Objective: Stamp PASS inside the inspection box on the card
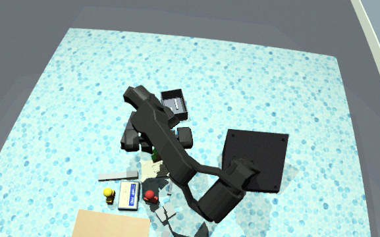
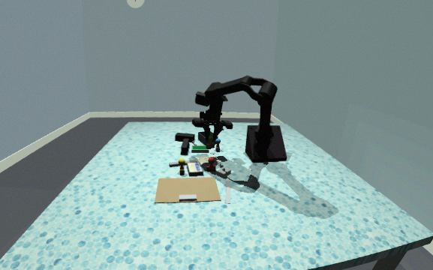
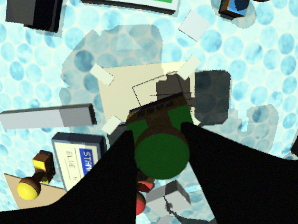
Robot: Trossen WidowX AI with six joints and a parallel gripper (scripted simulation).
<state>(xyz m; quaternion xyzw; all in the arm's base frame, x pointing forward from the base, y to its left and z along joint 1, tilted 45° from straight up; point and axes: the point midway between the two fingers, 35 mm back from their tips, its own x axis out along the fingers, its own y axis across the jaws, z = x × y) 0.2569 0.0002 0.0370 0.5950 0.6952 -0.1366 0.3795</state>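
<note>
Right now my gripper tip is 12 cm short of the grey bar, 7 cm to the right of it and 9 cm above it. From my gripper tip the other things lie so: green-knobbed stamp 2 cm below; beige card 1 cm to the left, 10 cm below; blue-knobbed stamp 4 cm behind, 11 cm to the right, 7 cm below.
</note>
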